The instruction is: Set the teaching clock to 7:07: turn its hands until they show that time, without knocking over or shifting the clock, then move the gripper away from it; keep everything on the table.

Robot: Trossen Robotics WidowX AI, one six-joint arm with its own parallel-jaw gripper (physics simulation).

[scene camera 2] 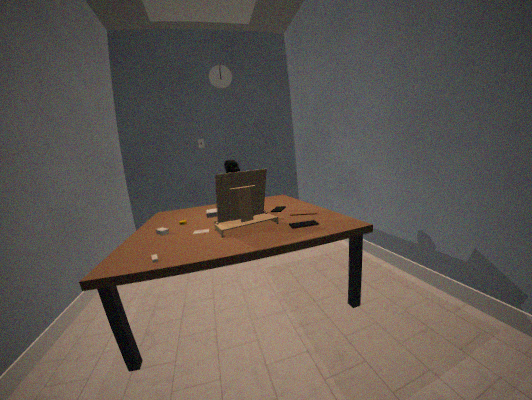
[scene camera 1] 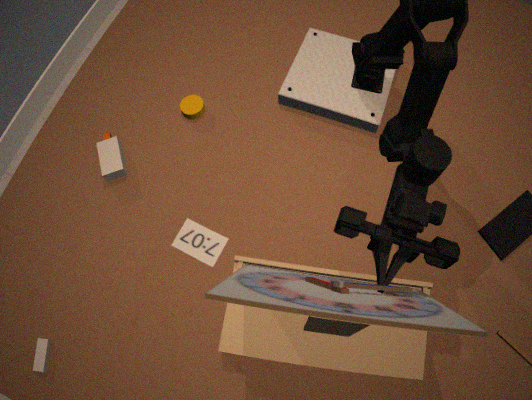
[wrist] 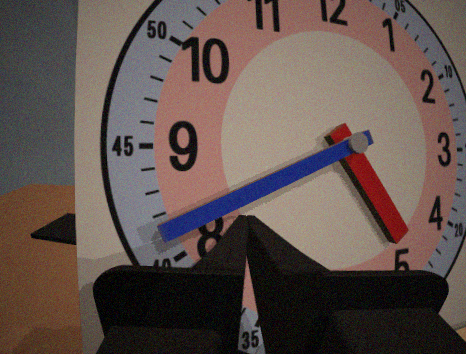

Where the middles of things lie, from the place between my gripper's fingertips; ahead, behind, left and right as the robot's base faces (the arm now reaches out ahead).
My gripper is now 2 cm to the left of the long blue hand (wrist: 181, 224) and 2 cm below it. Round my hand: teaching clock (scene camera 1: 273, 289) (6 cm to the right, 4 cm above, 2 cm ahead); tan wooden base (scene camera 1: 285, 337) (6 cm to the right, 4 cm ahead, 2 cm below); short red hand (wrist: 358, 168) (8 cm to the right, 2 cm above, 1 cm ahead).
